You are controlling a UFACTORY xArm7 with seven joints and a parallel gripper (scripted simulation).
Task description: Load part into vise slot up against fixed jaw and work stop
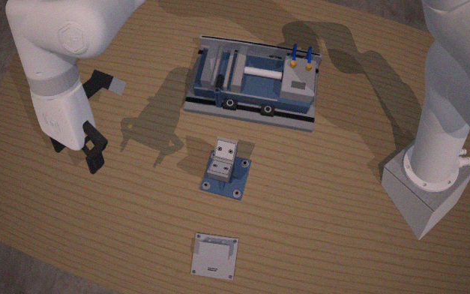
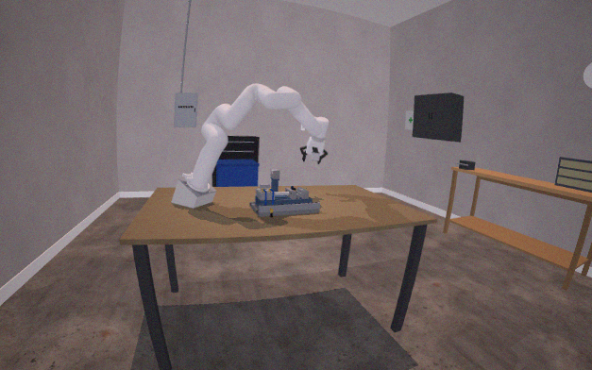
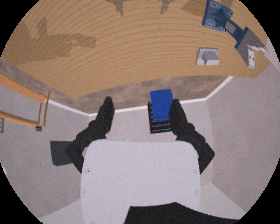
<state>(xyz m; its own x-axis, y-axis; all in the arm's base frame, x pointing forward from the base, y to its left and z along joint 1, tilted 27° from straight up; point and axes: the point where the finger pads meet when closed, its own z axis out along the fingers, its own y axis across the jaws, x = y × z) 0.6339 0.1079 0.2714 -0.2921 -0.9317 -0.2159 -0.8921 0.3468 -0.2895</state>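
My gripper is now 23 cm past the part, 16 cm to the right of it and 18 cm above it. Also, from my hand: fixed jaw 22 cm behind, 24 cm to the right, 13 cm below; work stop post 23 cm behind, 17 cm to the right, 15 cm below; work stop 24 cm behind, 19 cm to the right, 12 cm below.
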